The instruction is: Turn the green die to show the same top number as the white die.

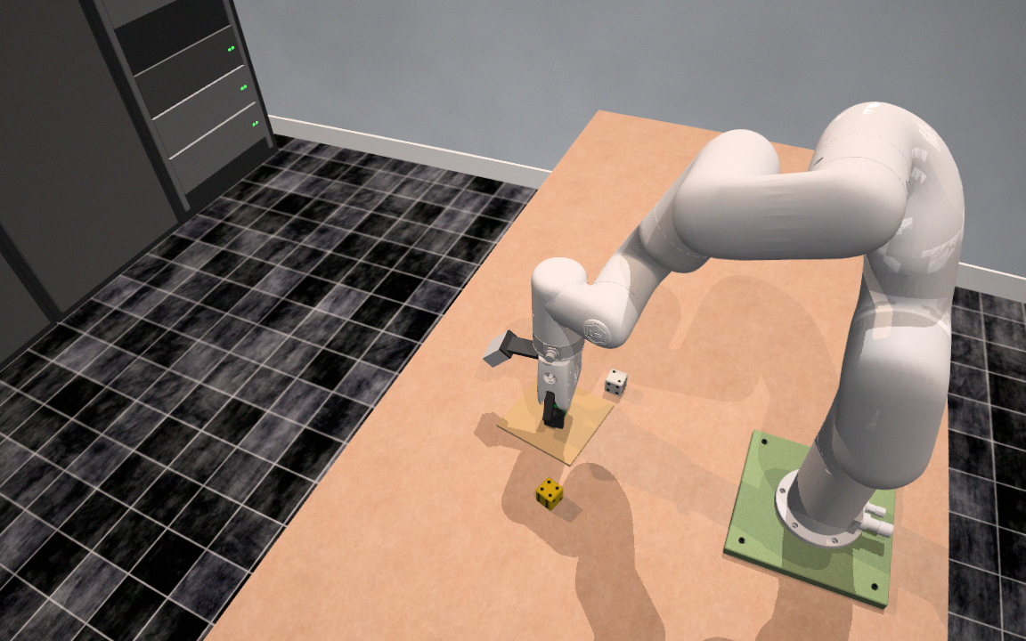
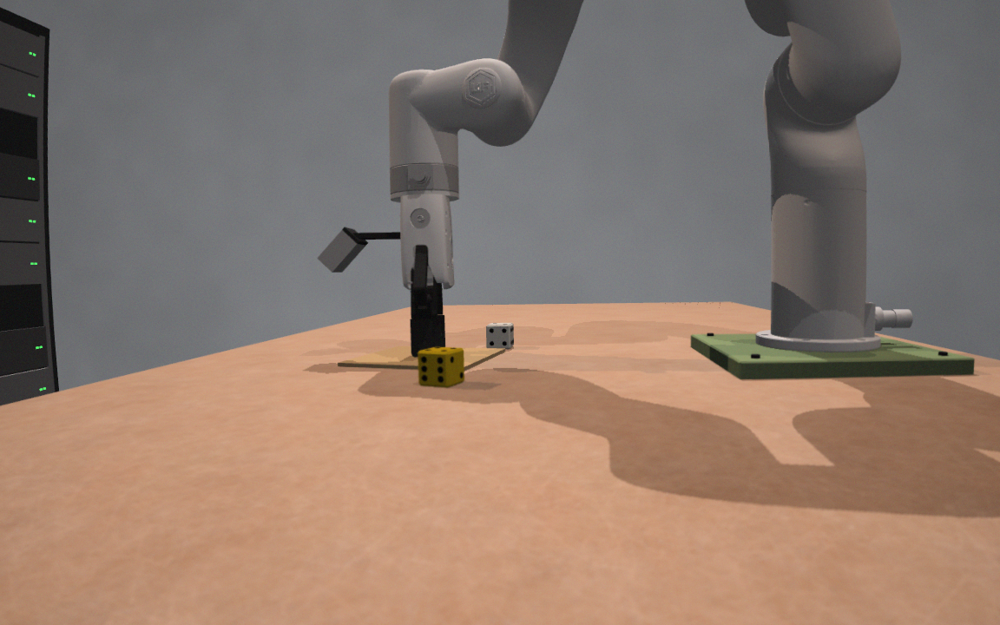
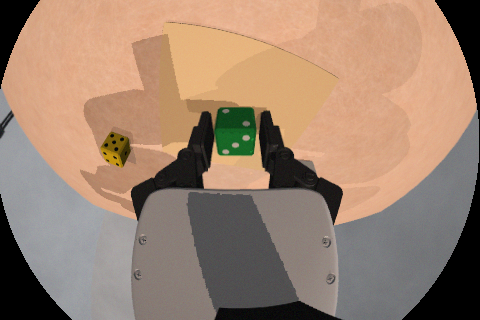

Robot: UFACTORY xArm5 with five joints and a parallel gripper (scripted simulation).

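Now: hand 1 cm above the green die. The rest, counted from my hand: tan mat: 2 cm below; white die: 10 cm to the right, 6 cm behind, 1 cm below; yellow die: 14 cm to the left, 5 cm behind, 1 cm below.
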